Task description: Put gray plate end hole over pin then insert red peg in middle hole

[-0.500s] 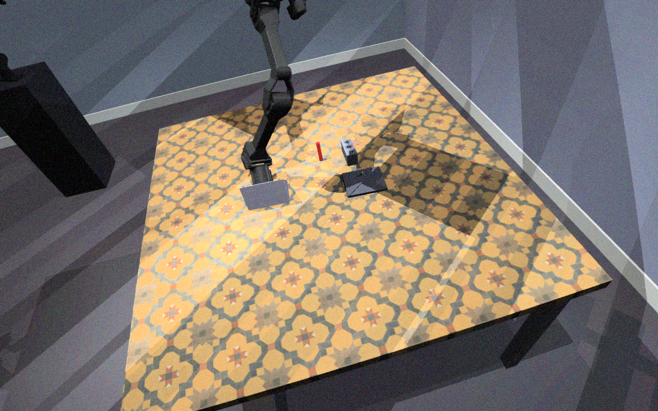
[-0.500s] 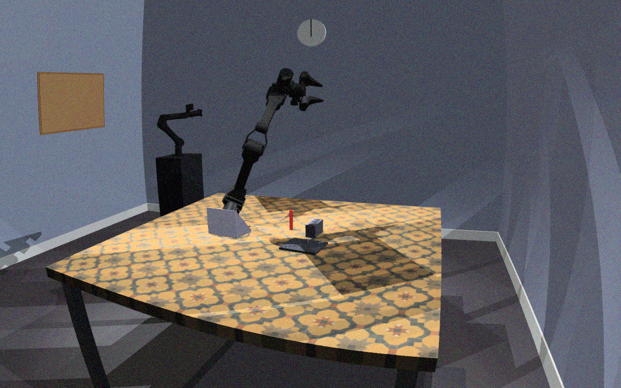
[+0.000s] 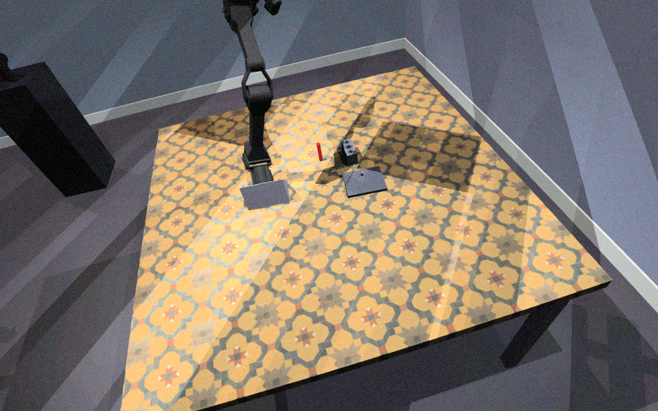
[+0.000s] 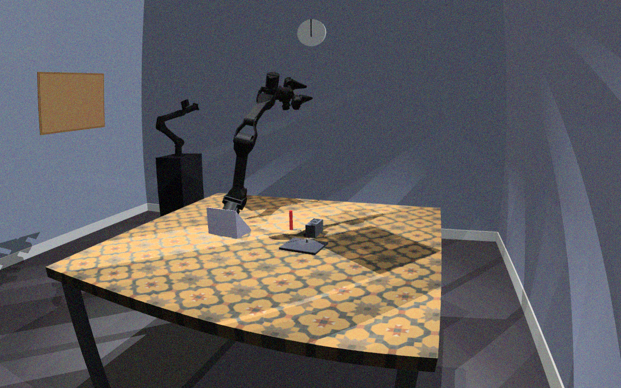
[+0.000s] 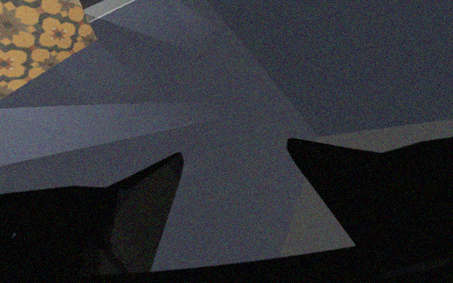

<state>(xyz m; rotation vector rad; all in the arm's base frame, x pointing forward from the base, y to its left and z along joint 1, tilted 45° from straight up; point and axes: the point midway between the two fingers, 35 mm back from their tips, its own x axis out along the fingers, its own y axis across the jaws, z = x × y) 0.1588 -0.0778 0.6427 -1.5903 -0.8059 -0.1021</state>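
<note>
The gray plate lies 140 mm ahead of my gripper tip, 310 mm to the right of it and 530 mm below it. Round my gripper tip: red peg 30 mm ahead, 290 mm to the right, 530 mm below; flat square base 150 mm ahead, 440 mm to the right, 560 mm below.
</note>
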